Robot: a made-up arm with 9 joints. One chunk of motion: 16 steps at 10 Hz.
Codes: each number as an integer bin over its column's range. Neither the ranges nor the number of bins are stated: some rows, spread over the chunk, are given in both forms.
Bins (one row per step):
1: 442 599 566 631 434 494
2: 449 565 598 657 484 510
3: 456 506 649 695 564 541
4: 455 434 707 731 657 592
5: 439 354 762 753 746 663
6: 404 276 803 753 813 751
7: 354 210 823 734 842 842
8: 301 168 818 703 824 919
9: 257 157 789 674 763 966
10: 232 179 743 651 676 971
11: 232 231 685 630 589 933
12: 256 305 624 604 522 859
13: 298 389 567 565 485 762
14: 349 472 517 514 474 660
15: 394 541 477 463 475 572
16: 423 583 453 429 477 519
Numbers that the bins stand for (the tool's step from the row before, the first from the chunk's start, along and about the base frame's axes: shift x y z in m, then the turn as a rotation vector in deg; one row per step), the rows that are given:
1: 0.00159 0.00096 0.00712 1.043 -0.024 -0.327
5: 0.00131 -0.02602 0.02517 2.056 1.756 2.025
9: -0.01582 -0.04771 0.02766 1.400 1.853 6.241
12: -0.01591 -0.03142 0.01247 0.818 0.478 4.752
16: -0.00020 -0.00081 -0.00328 -0.636 0.222 0.021
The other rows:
2: 0.00225 -0.00279 0.01007 1.259 0.262 -0.104
3: 0.00291 -0.00928 0.01477 1.574 0.718 0.327
4: 0.00281 -0.01721 0.02011 1.873 1.249 1.037
6: -0.00199 -0.03461 0.02895 2.056 2.139 3.249
7: -0.00669 -0.04188 0.03079 1.898 2.304 4.516
8: -0.01168 -0.04650 0.03033 1.641 2.202 5.587
10: -0.01817 -0.04529 0.02342 1.209 1.357 6.310
11: -0.01817 -0.03956 0.01808 1.034 0.861 5.782
13: -0.01196 -0.02217 0.00722 0.494 0.267 3.402
14: -0.00716 -0.01303 0.00261 0.070 0.205 1.983
15: -0.00293 -0.00543 -0.00107 -0.353 0.210 0.759

